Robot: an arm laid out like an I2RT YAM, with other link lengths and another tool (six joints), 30 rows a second.
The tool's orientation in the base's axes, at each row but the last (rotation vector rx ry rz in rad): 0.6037 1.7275 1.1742; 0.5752 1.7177 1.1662; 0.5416 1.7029 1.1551; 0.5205 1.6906 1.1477; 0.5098 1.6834 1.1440
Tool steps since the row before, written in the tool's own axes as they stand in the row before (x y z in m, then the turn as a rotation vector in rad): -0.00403 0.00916 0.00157 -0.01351 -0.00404 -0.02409; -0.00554 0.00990 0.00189 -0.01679 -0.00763 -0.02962; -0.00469 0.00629 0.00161 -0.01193 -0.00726 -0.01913; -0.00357 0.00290 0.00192 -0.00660 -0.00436 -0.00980; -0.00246 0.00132 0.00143 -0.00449 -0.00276 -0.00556
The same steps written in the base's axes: 0.00229 0.00138 0.00977 -0.01499 -0.02308 0.00468; 0.00292 0.00082 0.01109 -0.01802 -0.02968 0.00346; 0.00251 -0.00007 0.00761 -0.01083 -0.02105 0.00069; 0.00272 -0.00054 0.00414 -0.00523 -0.01146 0.00003; 0.00206 -0.00063 0.00228 -0.00261 -0.00720 0.00014
